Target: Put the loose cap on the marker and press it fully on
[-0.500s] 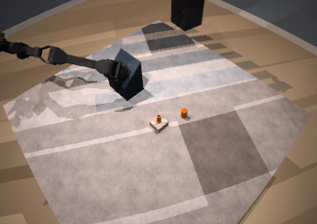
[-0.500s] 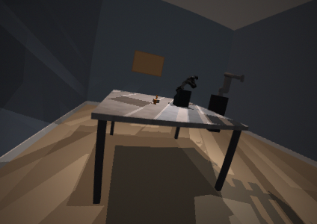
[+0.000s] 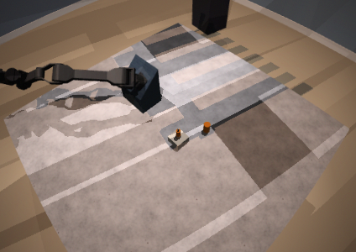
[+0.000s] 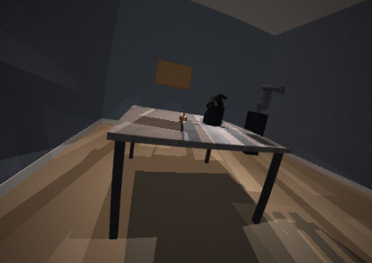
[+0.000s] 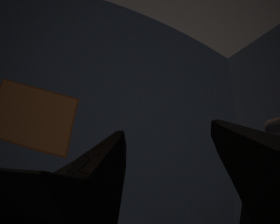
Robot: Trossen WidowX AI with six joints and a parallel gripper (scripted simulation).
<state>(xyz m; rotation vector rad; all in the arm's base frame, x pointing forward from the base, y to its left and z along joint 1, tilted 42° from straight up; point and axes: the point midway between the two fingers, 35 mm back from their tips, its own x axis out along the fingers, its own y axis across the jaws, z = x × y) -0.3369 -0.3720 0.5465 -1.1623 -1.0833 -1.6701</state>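
Right now the orange cap is 63 cm ahead of my gripper tip, 81 cm to the left of it and 35 cm below it.
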